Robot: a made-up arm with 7 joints.
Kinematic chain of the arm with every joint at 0, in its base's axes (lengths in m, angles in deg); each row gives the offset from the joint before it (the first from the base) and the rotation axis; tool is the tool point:
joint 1: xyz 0 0 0.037 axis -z
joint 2: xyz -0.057 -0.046 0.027 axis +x
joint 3: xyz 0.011 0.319 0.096 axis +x
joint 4: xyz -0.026 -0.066 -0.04 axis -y
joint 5: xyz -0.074 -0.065 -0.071 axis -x
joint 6: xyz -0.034 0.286 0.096 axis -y
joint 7: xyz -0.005 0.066 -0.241 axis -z
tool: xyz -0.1 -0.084 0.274
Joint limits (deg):
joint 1: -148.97..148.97
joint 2: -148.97..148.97
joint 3: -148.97..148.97
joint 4: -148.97..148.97
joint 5: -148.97..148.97
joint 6: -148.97..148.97
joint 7: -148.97..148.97
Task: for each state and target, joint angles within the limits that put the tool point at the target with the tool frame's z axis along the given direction. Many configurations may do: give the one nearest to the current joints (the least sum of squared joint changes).
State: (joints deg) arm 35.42 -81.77 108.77 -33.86 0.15 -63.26 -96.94
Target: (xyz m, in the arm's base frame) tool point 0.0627 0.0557 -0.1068 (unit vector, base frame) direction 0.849 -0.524 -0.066
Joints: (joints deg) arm 70.90 -62.09 148.97 -40.84 -50.30 -87.65 -109.83
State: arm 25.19 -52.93 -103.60 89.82 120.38 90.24 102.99
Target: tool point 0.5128 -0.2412 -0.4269 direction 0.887 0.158 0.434
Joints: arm 66.51 -61.11 -148.97 120.09 112.85 125.94 106.02
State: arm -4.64 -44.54 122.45 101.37 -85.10 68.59 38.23
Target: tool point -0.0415 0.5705 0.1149 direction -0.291 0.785 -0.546
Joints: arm 31.78 -17.03 101.60 68.11 -50.83 50.31 31.86
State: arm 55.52 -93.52 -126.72 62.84 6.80 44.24 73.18
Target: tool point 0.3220 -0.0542 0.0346 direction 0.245 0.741 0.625
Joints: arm 56.61 -90.06 -148.97 73.94 43.74 71.37 62.63
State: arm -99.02 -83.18 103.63 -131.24 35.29 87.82 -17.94
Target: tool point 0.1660 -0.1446 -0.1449 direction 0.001 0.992 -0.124
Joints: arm -140.55 -41.13 142.37 -128.31 65.34 88.25 -7.20
